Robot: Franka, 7 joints.
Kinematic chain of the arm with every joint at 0, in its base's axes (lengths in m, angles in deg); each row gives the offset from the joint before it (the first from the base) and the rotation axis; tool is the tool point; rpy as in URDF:
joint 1: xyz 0 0 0.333 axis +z
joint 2: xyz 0 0 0 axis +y
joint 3: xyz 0 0 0.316 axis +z
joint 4: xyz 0.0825 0 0 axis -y
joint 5: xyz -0.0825 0 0.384 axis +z
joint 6: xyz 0 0 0 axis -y
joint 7: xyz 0.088 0 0 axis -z
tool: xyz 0 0 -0.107 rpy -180 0 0
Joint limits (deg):
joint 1: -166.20..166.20
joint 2: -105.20..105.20
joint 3: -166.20..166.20
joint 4: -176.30..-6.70
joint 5: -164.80..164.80
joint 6: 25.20..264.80
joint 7: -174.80..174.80
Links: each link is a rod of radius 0.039 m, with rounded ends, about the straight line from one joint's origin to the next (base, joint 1, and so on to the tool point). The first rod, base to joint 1, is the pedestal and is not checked.
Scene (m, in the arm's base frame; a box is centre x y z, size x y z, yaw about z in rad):
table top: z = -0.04
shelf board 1: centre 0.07 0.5 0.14 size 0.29 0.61 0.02 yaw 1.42
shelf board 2: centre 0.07 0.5 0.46 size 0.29 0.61 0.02 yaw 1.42
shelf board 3: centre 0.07 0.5 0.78 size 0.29 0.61 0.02 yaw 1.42
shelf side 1: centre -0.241 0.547 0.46 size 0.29 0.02 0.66 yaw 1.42
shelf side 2: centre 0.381 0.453 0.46 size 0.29 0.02 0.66 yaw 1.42
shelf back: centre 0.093 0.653 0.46 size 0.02 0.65 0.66 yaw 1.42
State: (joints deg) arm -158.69 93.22 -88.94 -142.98 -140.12 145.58 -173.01
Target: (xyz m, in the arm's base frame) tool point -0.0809 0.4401 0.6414
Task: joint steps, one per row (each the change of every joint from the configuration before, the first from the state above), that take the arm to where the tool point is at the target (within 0.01 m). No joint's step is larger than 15 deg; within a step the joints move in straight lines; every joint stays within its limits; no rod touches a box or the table.
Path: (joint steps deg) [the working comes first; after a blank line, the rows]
Joints at the target: -166.20 75.73 -123.64 -129.91 -139.89 136.22 -173.01
Straight joint move there: touches shelf board 2.

1: 14.68 -0.09 -1.76 -7.69 -1.65 8.05 0.00
2: 14.68 -0.10 -1.75 -7.70 -1.64 8.04 0.00
3: 14.68 -0.09 -1.76 -7.69 -1.65 8.05 0.00
4: -10.33 2.78 -14.43 4.51 1.73 -9.75 0.00
5: -10.32 2.78 -14.43 4.50 1.72 -9.74 0.00
6: -10.33 2.78 -14.43 4.51 1.73 -9.75 0.00
7: -10.29 -12.77 6.93 11.31 -0.01 -2.13 0.00
8: -10.28 -12.78 6.93 11.32 0.00 -2.13 0.00

